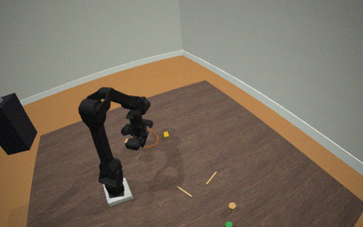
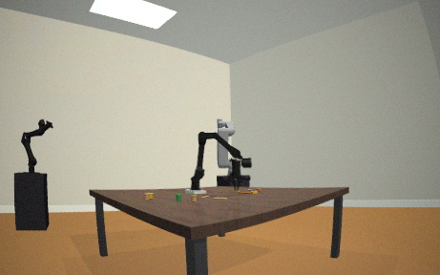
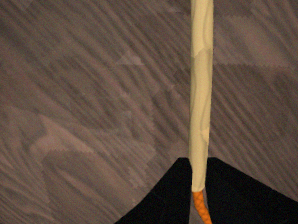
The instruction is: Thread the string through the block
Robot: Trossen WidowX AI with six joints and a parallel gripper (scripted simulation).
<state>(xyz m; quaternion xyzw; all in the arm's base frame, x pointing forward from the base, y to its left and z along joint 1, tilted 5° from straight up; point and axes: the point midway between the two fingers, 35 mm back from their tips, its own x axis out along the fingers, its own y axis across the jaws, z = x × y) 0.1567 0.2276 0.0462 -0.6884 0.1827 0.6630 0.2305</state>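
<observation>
Right now my gripper tip is 70 mm past the wooden block and 50 mm to the right of it. Also, from my gripper tip: wooden cylinder: 250 mm ahead, 440 mm to the right; yellow block: 130 mm ahead, 50 mm to the left, 10 mm below; round wooden button: 200 mm to the left, 10 mm below.
</observation>
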